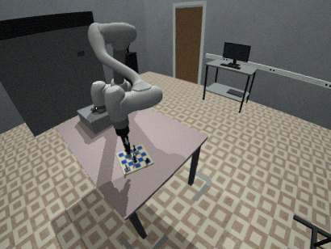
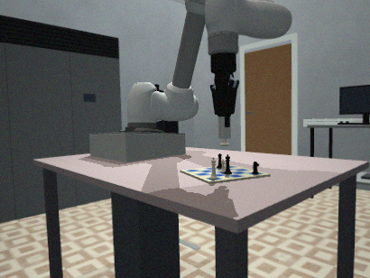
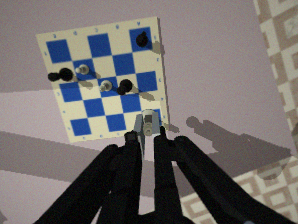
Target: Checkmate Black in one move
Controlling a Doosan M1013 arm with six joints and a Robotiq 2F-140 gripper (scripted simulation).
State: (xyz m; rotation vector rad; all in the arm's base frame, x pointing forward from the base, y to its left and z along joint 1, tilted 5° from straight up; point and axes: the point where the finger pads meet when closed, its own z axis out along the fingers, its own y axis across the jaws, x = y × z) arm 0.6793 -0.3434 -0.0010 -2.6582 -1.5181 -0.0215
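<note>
The tall white piece lies 2 cm behind my hand, 3 cm to the right of it and 12 cm below it. From my hand the other things lie so: blue-and-cream chessboard (5 cm behind, 7 cm to the left, 16 cm below); then white pawn (6 cm behind, 13 cm to the left, 14 cm below); then white chess piece (3 cm below).
</note>
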